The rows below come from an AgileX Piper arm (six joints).
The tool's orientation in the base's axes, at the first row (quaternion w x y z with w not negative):
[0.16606 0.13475 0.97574 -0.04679]
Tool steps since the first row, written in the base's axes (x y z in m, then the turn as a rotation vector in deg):
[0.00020 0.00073 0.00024 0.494 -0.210 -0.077]
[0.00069 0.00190 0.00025 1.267 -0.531 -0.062]
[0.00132 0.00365 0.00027 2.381 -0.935 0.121]
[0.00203 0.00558 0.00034 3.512 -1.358 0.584]
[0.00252 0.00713 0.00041 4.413 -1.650 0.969]
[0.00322 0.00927 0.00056 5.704 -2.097 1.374]
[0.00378 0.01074 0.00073 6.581 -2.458 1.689]
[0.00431 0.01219 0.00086 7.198 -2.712 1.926]
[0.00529 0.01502 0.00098 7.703 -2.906 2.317]
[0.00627 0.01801 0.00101 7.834 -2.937 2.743]
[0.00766 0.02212 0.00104 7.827 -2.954 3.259]
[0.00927 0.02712 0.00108 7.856 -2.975 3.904]
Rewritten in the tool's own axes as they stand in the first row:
[-0.00008 0.00074 -0.00026 -0.475 -0.060 0.255]
[-0.00024 0.00200 -0.00028 -1.262 -0.154 0.525]
[-0.00039 0.00386 -0.00034 -2.435 -0.239 0.755]
[-0.00058 0.00590 -0.00045 -3.723 -0.352 0.729]
[-0.00066 0.00752 -0.00057 -4.744 -0.399 0.688]
[-0.00082 0.00976 -0.00079 -6.164 -0.487 0.770]
[-0.00102 0.01132 -0.00097 -7.156 -0.604 0.796]
[-0.00119 0.01285 -0.00113 -7.859 -0.687 0.800]
[-0.00142 0.01584 -0.00132 -8.498 -0.750 0.615]
[-0.00158 0.01898 -0.00145 -8.768 -0.763 0.260]
[-0.00184 0.02330 -0.00160 -8.939 -0.806 -0.225]
[-0.00208 0.02855 -0.00182 -9.188 -0.848 -0.820]

